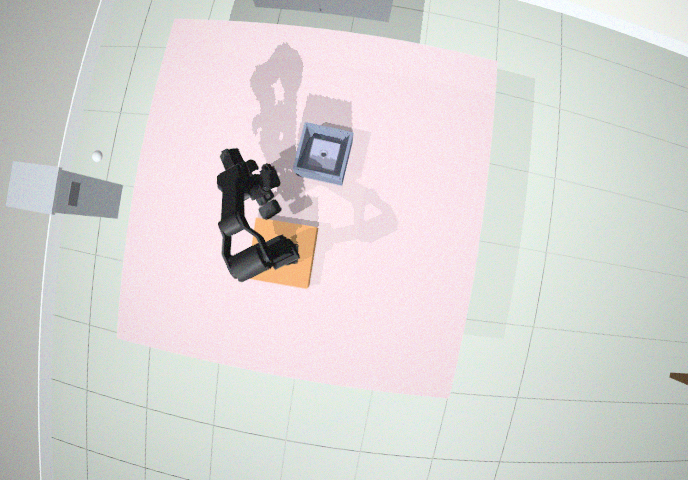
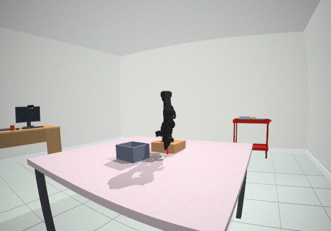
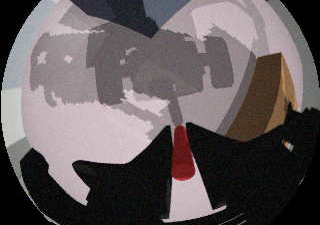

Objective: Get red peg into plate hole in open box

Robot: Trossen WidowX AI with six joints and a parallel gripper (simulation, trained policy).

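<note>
My gripper tip is now 140 mm short of the pale plate and 170 mm to the left of it. Also, from my gripper tip: blue-grey box: 140 mm ahead, 170 mm to the right, 20 mm below; then red peg: 10 mm behind, 10 mm to the left.
</note>
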